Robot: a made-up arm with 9 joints. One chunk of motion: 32 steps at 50 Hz.
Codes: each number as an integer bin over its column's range. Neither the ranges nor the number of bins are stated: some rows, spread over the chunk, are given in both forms.
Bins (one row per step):
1: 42 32 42 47 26 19 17 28 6
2: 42 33 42 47 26 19 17 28 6
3: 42 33 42 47 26 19 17 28 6
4: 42 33 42 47 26 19 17 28 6
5: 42 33 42 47 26 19 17 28 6
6: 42 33 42 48 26 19 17 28 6
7: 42 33 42 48 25 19 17 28 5
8: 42 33 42 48 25 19 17 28 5
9: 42 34 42 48 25 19 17 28 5
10: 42 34 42 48 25 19 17 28 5
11: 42 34 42 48 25 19 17 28 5
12: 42 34 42 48 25 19 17 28 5
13: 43 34 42 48 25 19 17 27 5
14: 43 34 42 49 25 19 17 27 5
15: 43 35 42 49 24 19 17 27 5
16: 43 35 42 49 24 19 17 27 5
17: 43 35 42 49 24 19 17 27 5
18: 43 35 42 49 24 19 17 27 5
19: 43 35 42 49 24 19 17 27 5
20: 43 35 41 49 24 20 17 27 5
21: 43 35 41 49 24 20 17 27 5
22: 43 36 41 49 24 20 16 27 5
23: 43 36 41 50 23 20 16 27 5
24: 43 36 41 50 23 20 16 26 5
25: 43 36 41 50 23 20 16 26 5
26: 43 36 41 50 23 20 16 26 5
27: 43 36 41 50 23 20 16 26 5
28: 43 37 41 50 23 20 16 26 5
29: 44 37 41 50 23 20 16 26 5
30: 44 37 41 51 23 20 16 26 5
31: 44 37 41 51 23 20 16 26 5
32: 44 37 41 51 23 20 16 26 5
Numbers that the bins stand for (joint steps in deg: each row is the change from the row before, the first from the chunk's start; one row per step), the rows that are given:
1: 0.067 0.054 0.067 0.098 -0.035 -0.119 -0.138 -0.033 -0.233
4: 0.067 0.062 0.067 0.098 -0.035 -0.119 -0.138 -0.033 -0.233
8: 0.067 0.062 0.067 0.105 -0.041 -0.119 -0.138 -0.033 -0.244
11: 0.067 0.070 0.067 0.105 -0.041 -0.119 -0.138 -0.033 -0.244
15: 0.073 0.078 0.067 0.111 -0.048 -0.119 -0.138 -0.043 -0.244
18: 0.073 0.078 0.067 0.111 -0.048 -0.119 -0.138 -0.043 -0.244
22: 0.073 0.086 0.060 0.111 -0.048 -0.110 -0.148 -0.043 -0.244
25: 0.073 0.086 0.060 0.117 -0.054 -0.110 -0.148 -0.052 -0.244
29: 0.079 0.094 0.060 0.117 -0.054 -0.110 -0.148 -0.052 -0.244
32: 0.079 0.094 0.060 0.124 -0.054 -0.110 -0.148 -0.052 -0.244
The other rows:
2: 0.067 0.062 0.067 0.098 -0.035 -0.119 -0.138 -0.033 -0.233
3: 0.067 0.062 0.067 0.098 -0.035 -0.119 -0.138 -0.033 -0.233
5: 0.067 0.062 0.067 0.098 -0.035 -0.119 -0.138 -0.033 -0.233
6: 0.067 0.062 0.067 0.105 -0.035 -0.119 -0.138 -0.033 -0.233
7: 0.067 0.062 0.067 0.105 -0.041 -0.119 -0.138 -0.033 -0.244
9: 0.067 0.070 0.067 0.105 -0.041 -0.119 -0.138 -0.033 -0.244
10: 0.067 0.070 0.067 0.105 -0.041 -0.119 -0.138 -0.033 -0.244
12: 0.067 0.070 0.067 0.105 -0.041 -0.119 -0.138 -0.033 -0.244
13: 0.073 0.070 0.067 0.105 -0.041 -0.119 -0.138 -0.043 -0.244
14: 0.073 0.070 0.067 0.111 -0.041 -0.119 -0.138 -0.043 -0.244
16: 0.073 0.078 0.067 0.111 -0.048 -0.119 -0.138 -0.043 -0.244
17: 0.073 0.078 0.067 0.111 -0.048 -0.119 -0.138 -0.043 -0.244
19: 0.073 0.078 0.067 0.111 -0.048 -0.119 -0.138 -0.043 -0.244
20: 0.073 0.078 0.060 0.111 -0.048 -0.110 -0.138 -0.043 -0.244
21: 0.073 0.078 0.060 0.111 -0.048 -0.110 -0.138 -0.043 -0.244
23: 0.073 0.086 0.060 0.117 -0.054 -0.110 -0.148 -0.043 -0.244
24: 0.073 0.086 0.060 0.117 -0.054 -0.110 -0.148 -0.052 -0.244
26: 0.073 0.086 0.060 0.117 -0.054 -0.110 -0.148 -0.052 -0.244
27: 0.073 0.086 0.060 0.117 -0.054 -0.110 -0.148 -0.052 -0.244
28: 0.073 0.094 0.060 0.117 -0.054 -0.110 -0.148 -0.052 -0.244
30: 0.079 0.094 0.060 0.124 -0.054 -0.110 -0.148 -0.052 -0.244
31: 0.079 0.094 0.060 0.124 -0.054 -0.110 -0.148 -0.052 -0.244

